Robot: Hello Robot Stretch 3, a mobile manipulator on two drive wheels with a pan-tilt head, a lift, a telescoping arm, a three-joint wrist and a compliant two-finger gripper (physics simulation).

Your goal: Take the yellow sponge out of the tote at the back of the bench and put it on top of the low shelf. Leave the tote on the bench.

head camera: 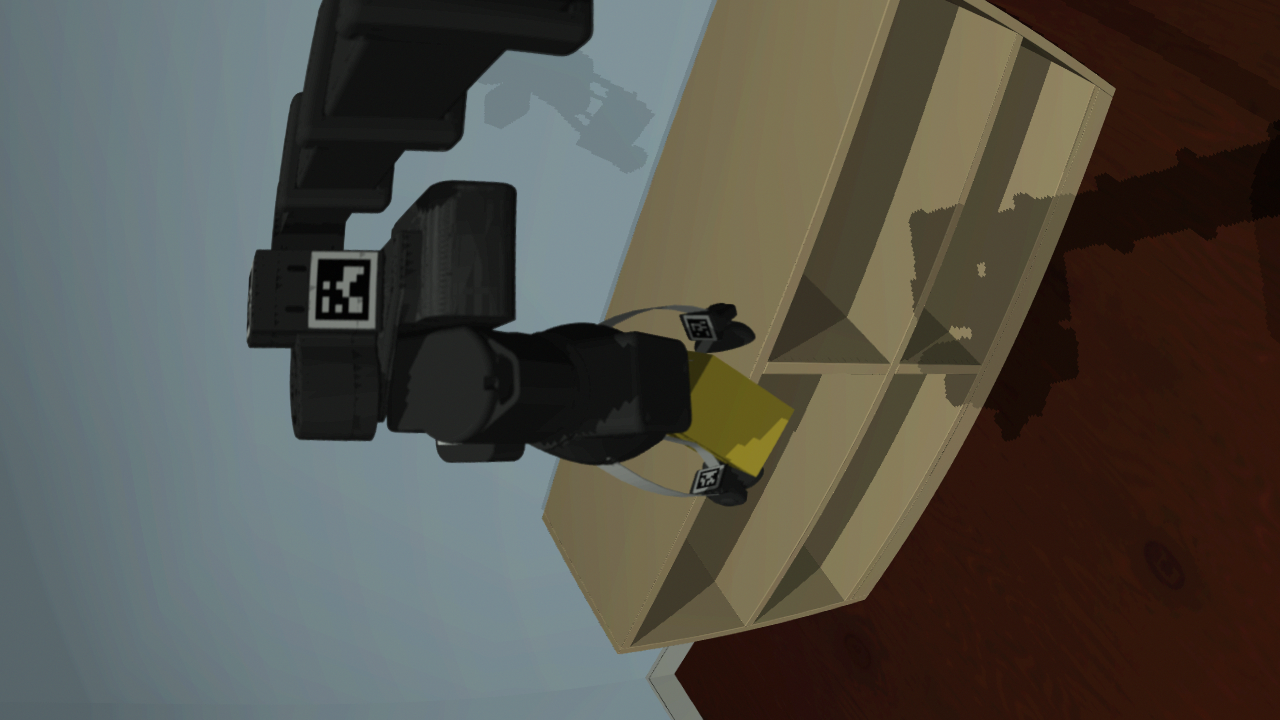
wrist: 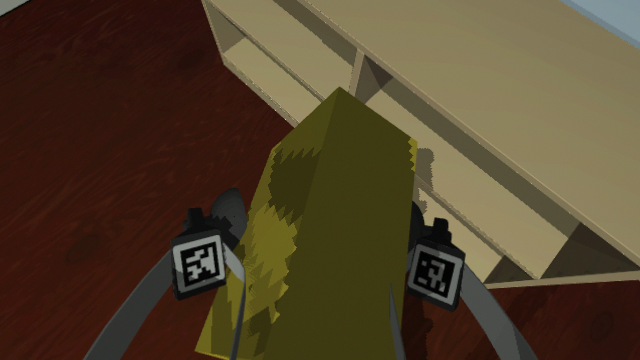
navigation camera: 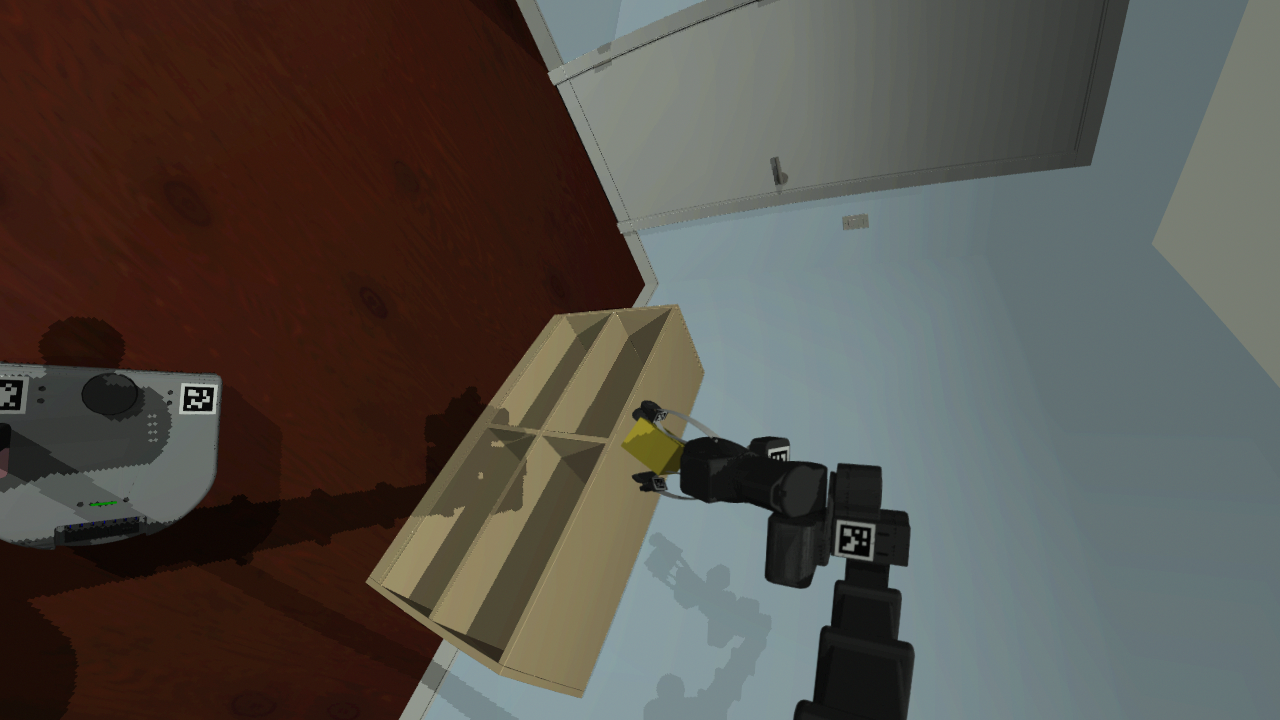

Labels:
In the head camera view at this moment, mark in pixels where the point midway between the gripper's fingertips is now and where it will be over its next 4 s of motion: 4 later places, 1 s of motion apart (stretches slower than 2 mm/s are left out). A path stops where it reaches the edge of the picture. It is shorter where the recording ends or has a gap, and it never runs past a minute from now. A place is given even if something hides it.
The gripper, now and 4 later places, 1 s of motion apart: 739,407; 828,404; 918,399; 985,397; 1035,394

